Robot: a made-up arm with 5 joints.
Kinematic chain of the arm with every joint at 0, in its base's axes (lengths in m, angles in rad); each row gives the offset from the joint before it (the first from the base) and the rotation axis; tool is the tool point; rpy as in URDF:
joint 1: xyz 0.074 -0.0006 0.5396 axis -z
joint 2: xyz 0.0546 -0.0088 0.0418 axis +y
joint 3: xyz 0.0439 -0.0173 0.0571 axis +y
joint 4: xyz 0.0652 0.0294 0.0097 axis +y
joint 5: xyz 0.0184 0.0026 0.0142 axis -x
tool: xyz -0.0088 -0.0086 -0.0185 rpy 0 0 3.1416
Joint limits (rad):
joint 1: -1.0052..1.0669
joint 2: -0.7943..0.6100
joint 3: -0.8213..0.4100
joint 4: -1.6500..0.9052
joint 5: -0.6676..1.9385
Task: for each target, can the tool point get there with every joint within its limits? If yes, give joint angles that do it. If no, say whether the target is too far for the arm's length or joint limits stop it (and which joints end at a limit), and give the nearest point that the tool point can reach.
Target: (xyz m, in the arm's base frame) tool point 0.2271 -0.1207 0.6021
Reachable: yes | joints 0.6982 0.4520 -0.2211 -0.2511 -0.4605
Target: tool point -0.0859 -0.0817 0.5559
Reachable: no: joint limits stop it (at a limit: joint 1, joint 2, joint 3) | nearest point 0.0773 -0.0279 0.6899 | short by 0.218 m
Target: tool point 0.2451 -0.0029 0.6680
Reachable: yes | joints -0.0378 0.1004 -0.4643 0.1663 0.3660
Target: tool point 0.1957 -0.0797 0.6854
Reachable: yes | joints 0.5247 -0.2328 -0.0714 -1.2360 0.2795
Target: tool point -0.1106 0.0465 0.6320
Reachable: no: joint limits stop it (at a limit: joint 1, joint 2, joint 3, joint 5) | nearest point 0.0692 -0.0091 0.7033 | short by 0.201 m
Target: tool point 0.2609 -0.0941 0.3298
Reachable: no: too far | nearest point 0.2436 -0.0854 0.5335 | short by 0.205 m
